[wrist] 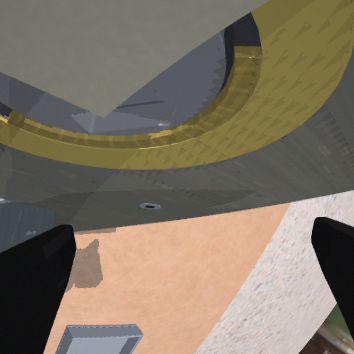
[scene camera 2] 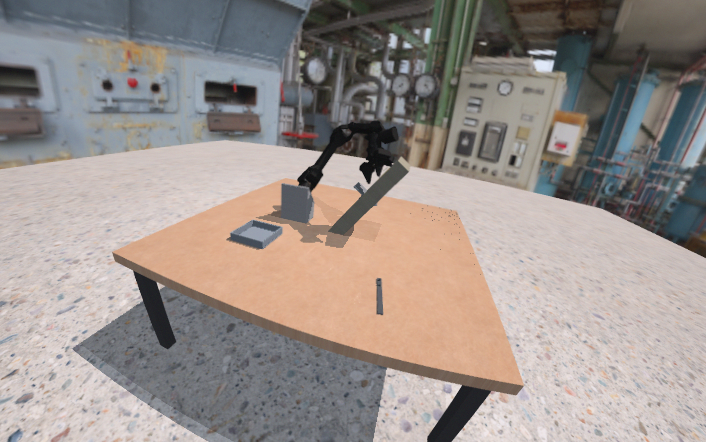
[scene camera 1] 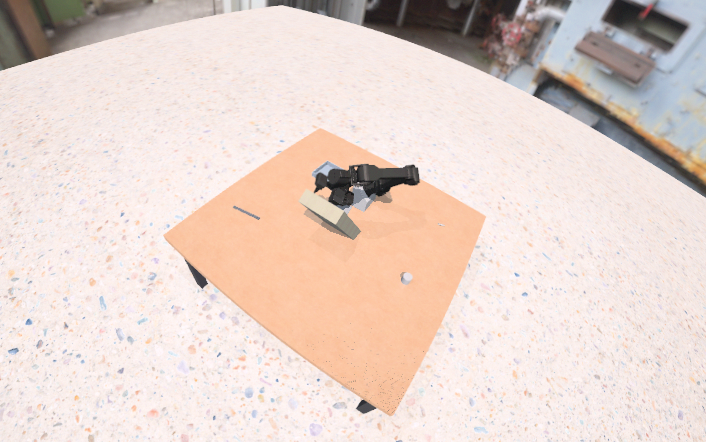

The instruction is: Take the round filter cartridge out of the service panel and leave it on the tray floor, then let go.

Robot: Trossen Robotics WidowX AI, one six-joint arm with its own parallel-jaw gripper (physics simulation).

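The service panel [scene camera 1: 325, 209] [scene camera 2: 370, 198] [wrist: 240, 187] is a thick grey-green slab that leans at a tilt on the table. In the wrist view a yellow ring [wrist: 300, 85] on its face surrounds a round dark-grey part [wrist: 192, 80], which looks like the filter cartridge; a plain olive-grey surface hides much of it. The shallow blue-grey tray [scene camera 1: 323, 166] [scene camera 2: 244, 241] [wrist: 102, 331] lies on the table, apart from the panel. My gripper [scene camera 1: 324, 191] [scene camera 2: 373, 175] [wrist: 196, 235] is open and empty, near the panel's upper face, its fingers wide apart.
A grey upright block [scene camera 1: 361, 198] [scene camera 2: 295, 203] stands near the arm's base. A small grey piece [scene camera 2: 359, 188] sticks out from the panel's face. A dark bar [scene camera 1: 245, 212] [scene camera 2: 379, 296] and a whitish cylinder [scene camera 1: 406, 278] are on the table [scene camera 1: 312, 291] [scene camera 2: 291, 275].
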